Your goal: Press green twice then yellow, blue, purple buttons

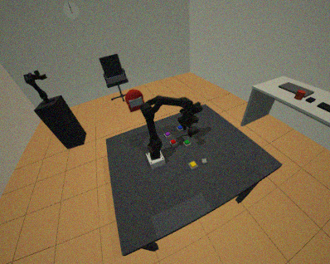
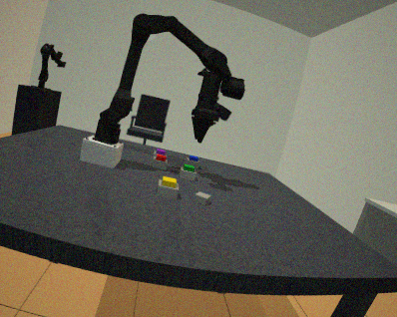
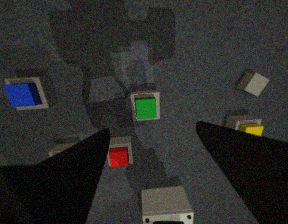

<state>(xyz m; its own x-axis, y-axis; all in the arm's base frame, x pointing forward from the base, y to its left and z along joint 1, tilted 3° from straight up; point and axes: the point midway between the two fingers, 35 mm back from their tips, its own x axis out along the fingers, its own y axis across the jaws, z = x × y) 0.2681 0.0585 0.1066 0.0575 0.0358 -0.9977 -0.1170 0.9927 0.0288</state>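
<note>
Now: the green button 90 mm below my gripper tip and 10 mm behind it. From my gripper tip the other things lie so: blue button 180 mm to the left, 90 mm below, 10 mm ahead; red button 100 mm behind, 90 mm below, 40 mm to the left; purple button 140 mm to the left, 120 mm behind, 90 mm below.
</note>
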